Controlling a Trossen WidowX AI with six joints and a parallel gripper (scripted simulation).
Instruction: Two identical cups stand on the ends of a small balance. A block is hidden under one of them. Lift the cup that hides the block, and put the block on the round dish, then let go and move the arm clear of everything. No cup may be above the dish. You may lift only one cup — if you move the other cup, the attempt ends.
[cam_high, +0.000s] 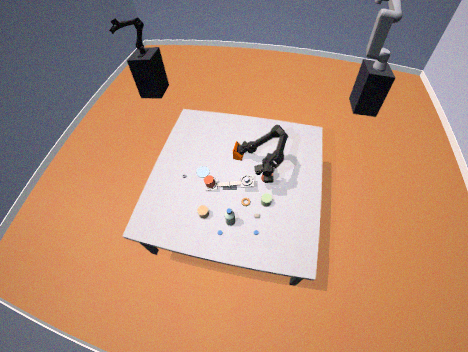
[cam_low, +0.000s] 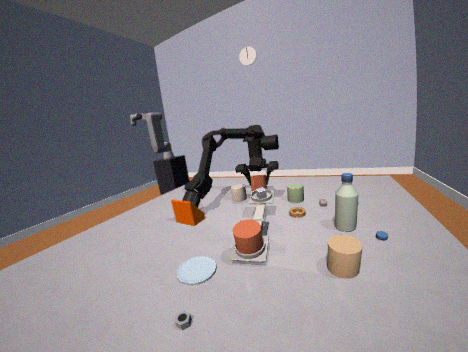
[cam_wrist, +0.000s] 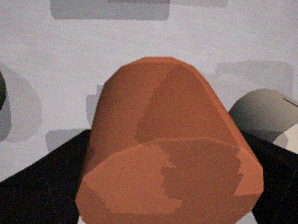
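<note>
Right now my gripper tip is 50 mm short of the pale grey block, 140 mm to the left of it and 10 mm below it. The rest, counted from my gripper tip: cream cup: 110 mm behind, 40 mm below; green cup: 170 mm ahead, 20 mm to the left, 40 mm below; small balance: 70 mm ahead, 260 mm to the right, 50 mm below.
</note>
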